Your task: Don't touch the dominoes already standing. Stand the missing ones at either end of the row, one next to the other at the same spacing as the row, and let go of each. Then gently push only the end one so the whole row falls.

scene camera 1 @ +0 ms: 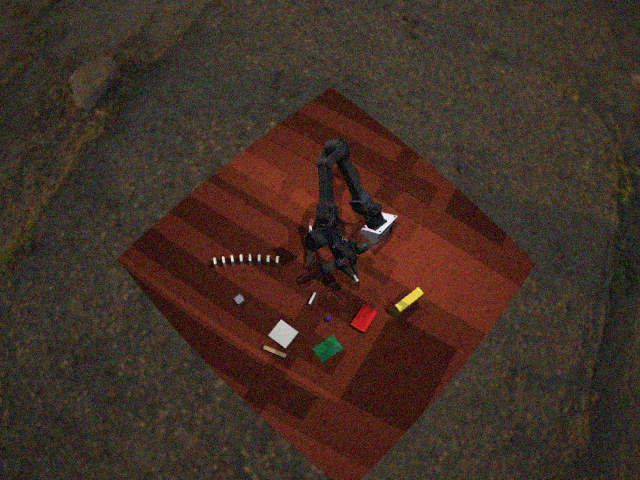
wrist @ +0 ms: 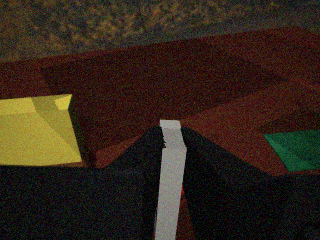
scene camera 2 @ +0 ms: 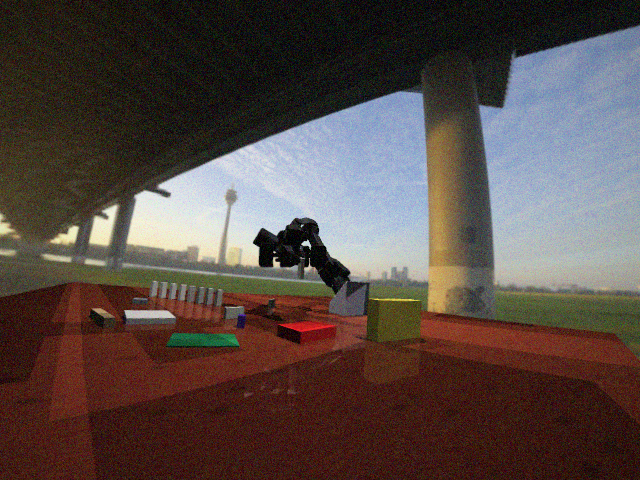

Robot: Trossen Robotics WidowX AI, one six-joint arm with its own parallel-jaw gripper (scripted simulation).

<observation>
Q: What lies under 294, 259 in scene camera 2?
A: The gripper.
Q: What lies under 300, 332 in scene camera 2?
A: A red block.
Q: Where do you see a green tile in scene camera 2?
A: At 201, 340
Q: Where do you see a yellow block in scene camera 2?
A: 387, 320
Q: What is the gripper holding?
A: A white domino.
</observation>
